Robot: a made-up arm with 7 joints.
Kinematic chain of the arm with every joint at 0, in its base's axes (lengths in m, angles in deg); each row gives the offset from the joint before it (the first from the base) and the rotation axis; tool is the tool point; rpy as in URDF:
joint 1: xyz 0 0 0.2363 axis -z
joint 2: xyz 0 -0.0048 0.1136 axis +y
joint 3: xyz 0 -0.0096 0.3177 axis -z
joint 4: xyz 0 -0.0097 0.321 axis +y
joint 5: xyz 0 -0.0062 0.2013 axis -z
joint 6: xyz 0 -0.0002 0.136 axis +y
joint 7: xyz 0 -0.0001 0.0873 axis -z
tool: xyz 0 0 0 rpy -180 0 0
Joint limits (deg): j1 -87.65..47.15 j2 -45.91..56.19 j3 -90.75..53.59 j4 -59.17..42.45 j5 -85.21..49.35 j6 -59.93..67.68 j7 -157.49..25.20
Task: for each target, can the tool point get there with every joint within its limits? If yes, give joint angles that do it. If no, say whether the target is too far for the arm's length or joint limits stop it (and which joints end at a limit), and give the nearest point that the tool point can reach.
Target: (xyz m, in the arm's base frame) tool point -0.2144 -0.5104 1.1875
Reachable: yes | joints -39.20 -23.09 -60.48 -38.16 2.11 -9.95 -90.03
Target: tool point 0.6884 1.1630 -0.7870
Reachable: no: too far | nearest point 0.4546 0.7681 0.5715 | short by 1.434 m
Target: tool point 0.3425 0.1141 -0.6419
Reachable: no: joint limits stop it (at a limit: joint 2, joint 4, joint 6) | nearest point 0.8398 0.2798 0.5694 | short by 1.320 m
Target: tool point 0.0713 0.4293 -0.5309
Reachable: no: joint limits stop it (at a limit: joint 2, joint 4, joint 6) | nearest point 0.1450 0.8732 0.5694 | short by 1.189 m
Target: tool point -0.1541 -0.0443 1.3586
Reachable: yes | joints 7.79 -17.57 -2.47 30.41 -41.90 -45.14 -56.07
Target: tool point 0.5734 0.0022 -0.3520
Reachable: no: joint limits stop it (at a limit: joint 2, joint 4, joint 6) | nearest point 0.8852 0.0034 0.5694 | short by 0.973 m
